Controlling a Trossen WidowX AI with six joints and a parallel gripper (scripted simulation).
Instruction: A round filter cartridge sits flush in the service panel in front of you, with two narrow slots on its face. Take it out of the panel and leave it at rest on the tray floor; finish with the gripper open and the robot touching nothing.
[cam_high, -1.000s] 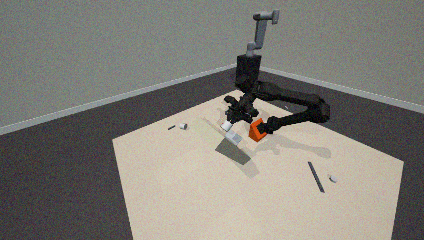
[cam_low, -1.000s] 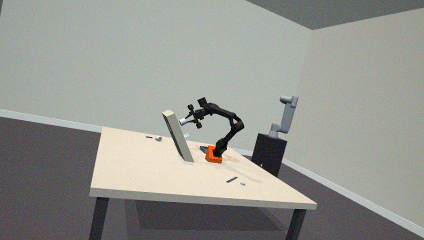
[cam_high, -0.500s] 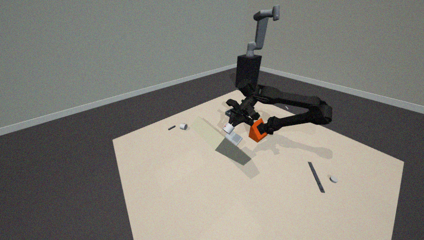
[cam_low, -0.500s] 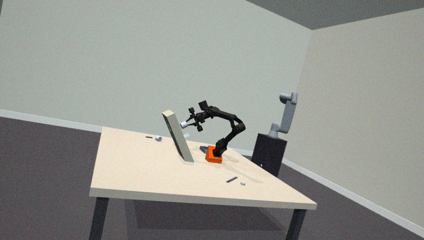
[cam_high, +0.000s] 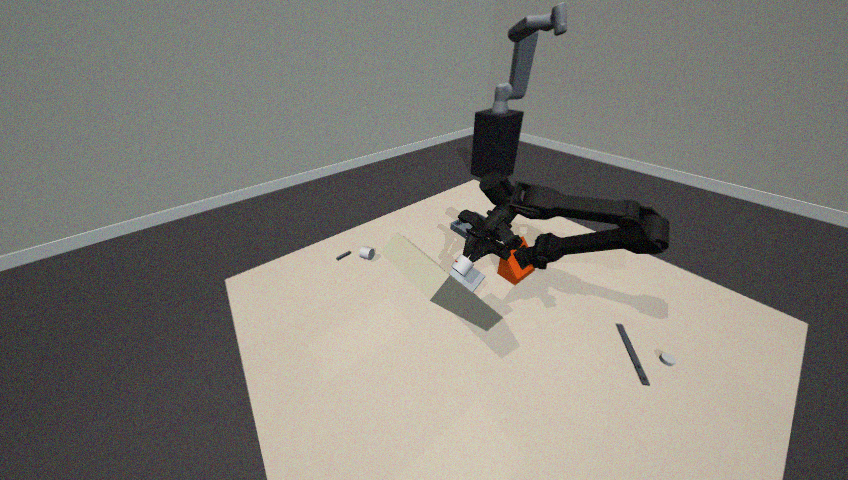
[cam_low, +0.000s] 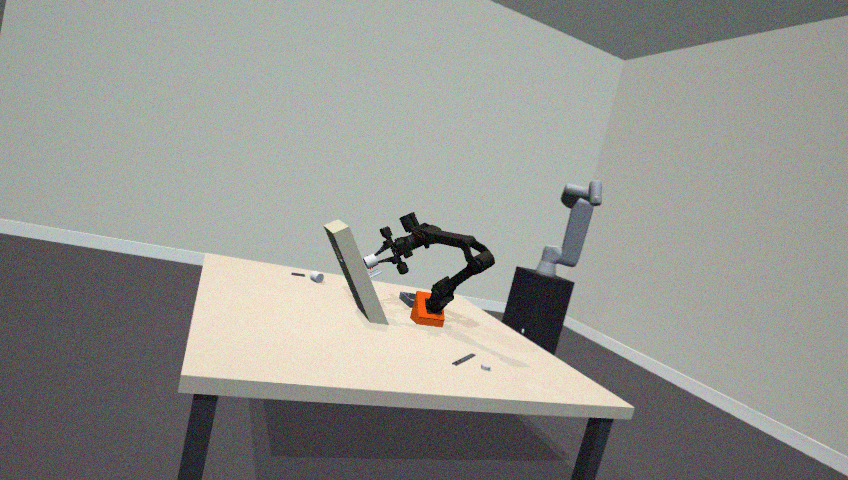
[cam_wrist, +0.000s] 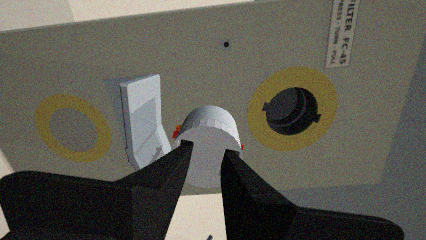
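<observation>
Now: the round filter cartridge 1 cm below my gripper tip and 1 cm ahead of it. Also, from my gripper tip: service panel: 5 cm below, 5 cm ahead; grey flap: 7 cm below; grey tray: 36 cm behind, 26 cm to the right, 20 cm below.
</observation>
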